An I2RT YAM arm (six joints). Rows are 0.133 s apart.
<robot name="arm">
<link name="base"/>
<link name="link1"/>
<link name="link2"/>
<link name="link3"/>
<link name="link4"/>
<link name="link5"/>
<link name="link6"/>
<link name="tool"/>
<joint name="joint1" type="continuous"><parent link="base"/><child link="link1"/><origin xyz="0 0 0.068" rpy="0 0 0"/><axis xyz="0 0 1"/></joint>
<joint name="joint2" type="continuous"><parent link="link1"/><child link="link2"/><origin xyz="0.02 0.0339 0.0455" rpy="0 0 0"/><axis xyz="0 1 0"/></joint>
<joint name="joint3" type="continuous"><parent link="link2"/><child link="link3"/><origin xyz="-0.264 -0.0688 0" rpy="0 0 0"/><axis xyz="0 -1 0"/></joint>
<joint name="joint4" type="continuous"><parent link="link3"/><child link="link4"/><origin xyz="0.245 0.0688 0.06" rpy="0 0 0"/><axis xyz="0 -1 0"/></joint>
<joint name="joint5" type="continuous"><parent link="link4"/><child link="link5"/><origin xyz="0.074 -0.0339 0.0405" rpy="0 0 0"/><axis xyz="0 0 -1"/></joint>
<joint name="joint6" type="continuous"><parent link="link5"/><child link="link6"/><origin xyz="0.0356 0 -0.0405" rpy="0 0 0"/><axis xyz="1 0 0"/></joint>
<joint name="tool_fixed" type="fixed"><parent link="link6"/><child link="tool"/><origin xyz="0 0 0" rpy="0 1.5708 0"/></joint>
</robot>
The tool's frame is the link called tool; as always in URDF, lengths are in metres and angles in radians. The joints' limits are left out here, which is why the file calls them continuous.
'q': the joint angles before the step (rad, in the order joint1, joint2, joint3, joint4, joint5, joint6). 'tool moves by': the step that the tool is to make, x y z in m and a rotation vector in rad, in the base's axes. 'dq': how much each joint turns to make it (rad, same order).
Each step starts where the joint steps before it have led.
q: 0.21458, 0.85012, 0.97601, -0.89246, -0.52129, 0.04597
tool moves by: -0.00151, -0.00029, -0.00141, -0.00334, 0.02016, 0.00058
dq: 0.00002, -0.00001, 0.00037, -0.02059, -0.00112, 0.00040
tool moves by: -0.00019, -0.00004, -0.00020, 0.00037, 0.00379, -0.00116
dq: 0.00001, 0.00001, -0.00001, -0.00265, -0.00001, 0.00191
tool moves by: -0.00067, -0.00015, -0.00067, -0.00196, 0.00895, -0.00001
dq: -0.00003, 0.00000, 0.00002, -0.00919, 0.00000, -0.00002
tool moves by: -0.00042, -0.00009, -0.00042, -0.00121, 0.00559, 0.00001
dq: 0.00001, 0.00000, -0.00001, -0.00570, -0.00001, 0.00001
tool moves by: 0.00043, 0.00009, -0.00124, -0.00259, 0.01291, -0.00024
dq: -0.00003, 0.00495, 0.00002, -0.00806, -0.00001, 0.00035
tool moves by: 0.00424, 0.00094, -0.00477, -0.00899, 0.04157, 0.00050
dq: 0.00003, 0.02669, -0.00002, -0.01599, -0.00037, -0.00035
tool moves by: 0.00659, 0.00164, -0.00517, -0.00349, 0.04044, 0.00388
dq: 0.00000, 0.03549, 0.00039, -0.00497, -0.00648, 0.00037
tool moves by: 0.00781, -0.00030, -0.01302, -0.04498, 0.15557, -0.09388
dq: 0.00000, 0.06333, 0.00379, -0.06368, 0.06256, 0.08050
